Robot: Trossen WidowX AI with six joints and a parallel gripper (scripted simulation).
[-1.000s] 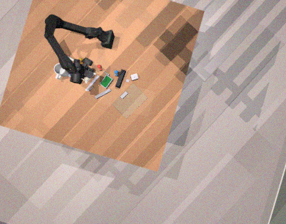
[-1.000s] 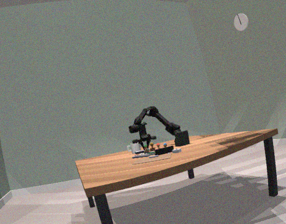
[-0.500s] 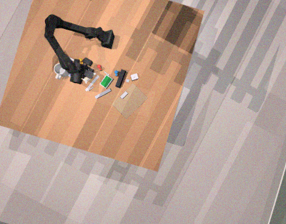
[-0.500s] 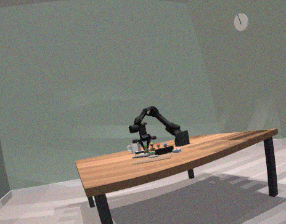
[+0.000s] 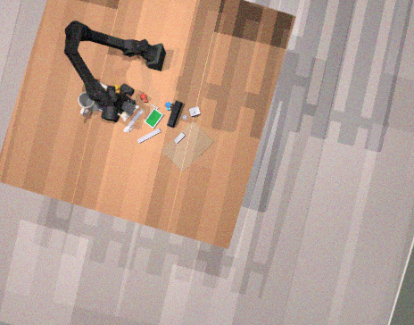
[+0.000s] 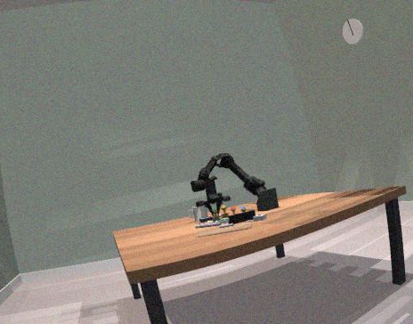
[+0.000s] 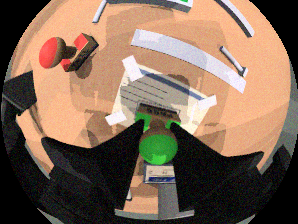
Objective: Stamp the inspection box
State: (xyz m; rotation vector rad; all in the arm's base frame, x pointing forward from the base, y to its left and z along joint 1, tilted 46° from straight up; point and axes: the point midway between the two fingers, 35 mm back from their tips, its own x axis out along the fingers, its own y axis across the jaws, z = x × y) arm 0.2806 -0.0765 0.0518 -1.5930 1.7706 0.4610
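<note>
The white card lies 10 mm ahead of my gripper tip and 30 mm below it. Also, from my gripper tip: green ink pad (20 mm ahead, 160 mm to the left, 20 mm below); then red-knobbed stamp (70 mm behind, 90 mm to the left); then mug (40 mm ahead, 180 mm to the right, 10 mm above).
</note>
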